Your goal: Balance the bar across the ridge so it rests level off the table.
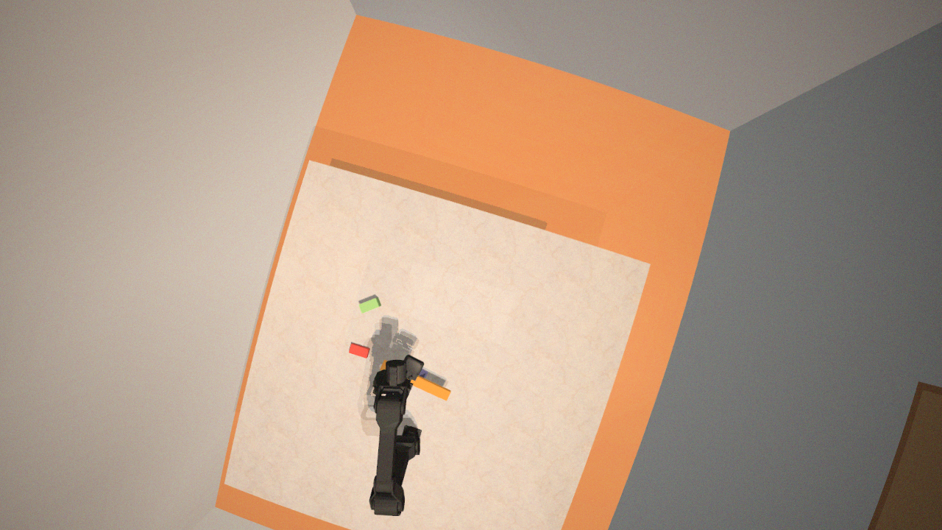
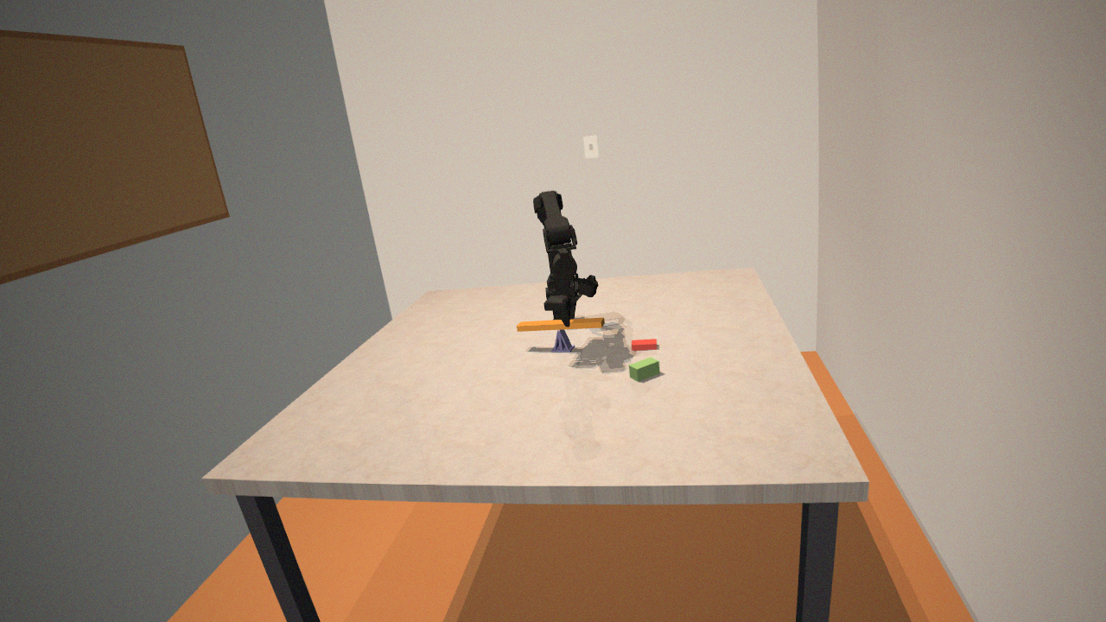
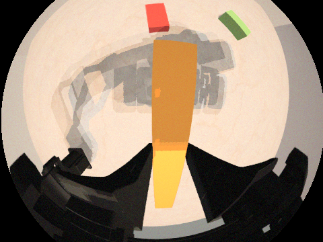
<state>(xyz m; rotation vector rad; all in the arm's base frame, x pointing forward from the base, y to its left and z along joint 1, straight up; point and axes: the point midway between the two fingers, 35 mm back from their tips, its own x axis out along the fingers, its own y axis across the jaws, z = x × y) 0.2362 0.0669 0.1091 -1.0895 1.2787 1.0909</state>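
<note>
My gripper tip is now 3 cm to the left of the long orange bar. Also, from my gripper tip: green block: 20 cm to the left, 18 cm ahead, 6 cm below; then red block: 20 cm to the left, 7 cm below, 1 cm ahead.
</note>
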